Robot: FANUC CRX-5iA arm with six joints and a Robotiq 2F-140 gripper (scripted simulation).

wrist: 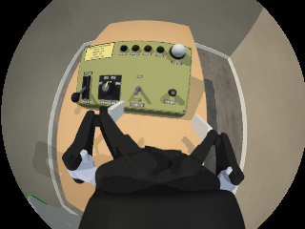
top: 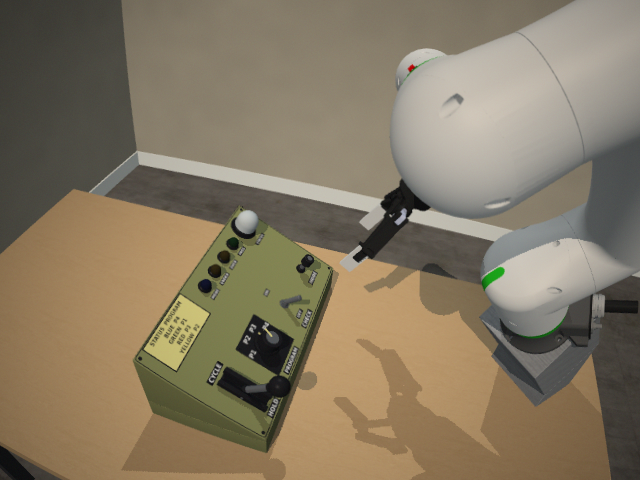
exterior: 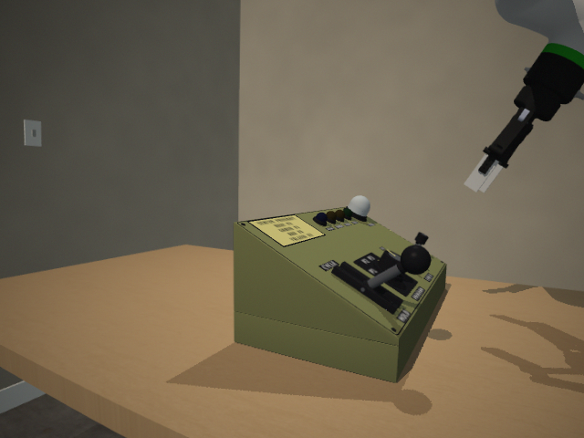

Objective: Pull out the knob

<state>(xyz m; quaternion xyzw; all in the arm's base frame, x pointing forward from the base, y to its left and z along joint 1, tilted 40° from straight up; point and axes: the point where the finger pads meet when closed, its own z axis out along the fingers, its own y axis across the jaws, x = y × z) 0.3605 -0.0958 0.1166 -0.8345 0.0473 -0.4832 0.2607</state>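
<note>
Now: hand 12 cm short of the mode knob, 2 cm to the left of it and 13 cm above it. The rest, counted from my hand: grey toggle: 9 cm ahead, 10 cm to the left, 14 cm below; olive console: 12 cm ahead, 17 cm to the left, 16 cm below; program selector: 8 cm ahead, 21 cm to the left, 13 cm below.
</note>
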